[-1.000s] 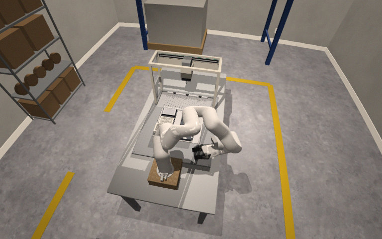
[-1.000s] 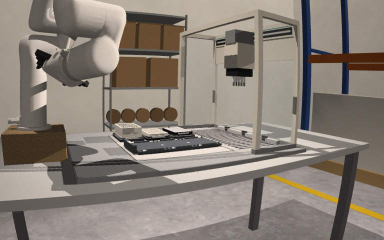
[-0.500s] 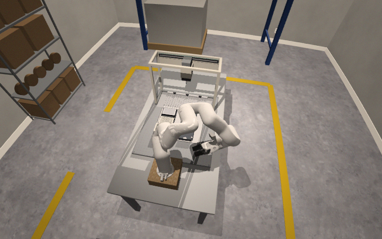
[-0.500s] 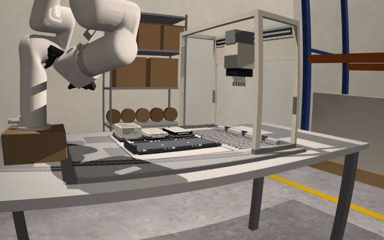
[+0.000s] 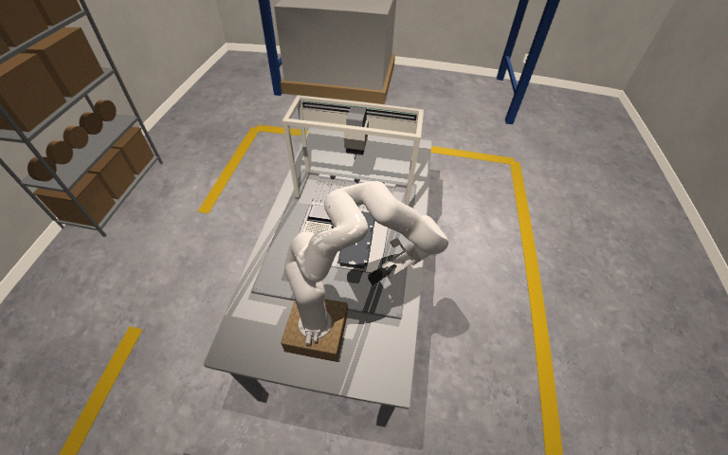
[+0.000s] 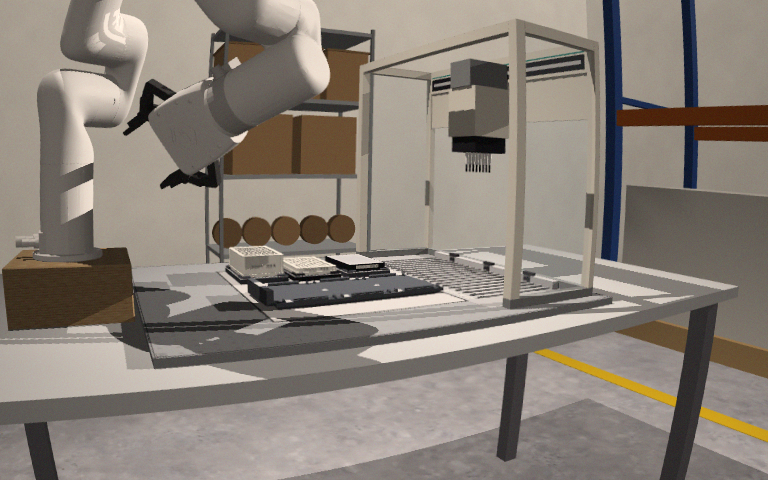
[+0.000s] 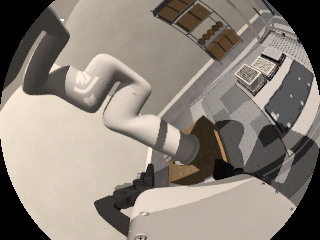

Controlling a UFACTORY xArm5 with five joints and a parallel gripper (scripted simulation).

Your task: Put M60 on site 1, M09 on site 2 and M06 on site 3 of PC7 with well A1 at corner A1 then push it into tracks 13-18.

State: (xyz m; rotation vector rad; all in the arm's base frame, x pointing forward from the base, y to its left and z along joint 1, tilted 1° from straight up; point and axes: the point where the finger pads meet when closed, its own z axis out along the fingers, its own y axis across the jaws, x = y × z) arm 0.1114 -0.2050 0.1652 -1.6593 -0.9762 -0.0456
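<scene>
The 96-well plate M06 is 380 mm ahead of my hand, 270 mm to the left of it and 220 mm below it. Round my hand: plate nest S2: 380 mm ahead, 270 mm to the left, 240 mm below; then dark nest S1: 280 mm ahead, 290 mm to the left, 240 mm below; then carrier PC7: 360 mm ahead, 70 mm to the left, 230 mm below.
</scene>
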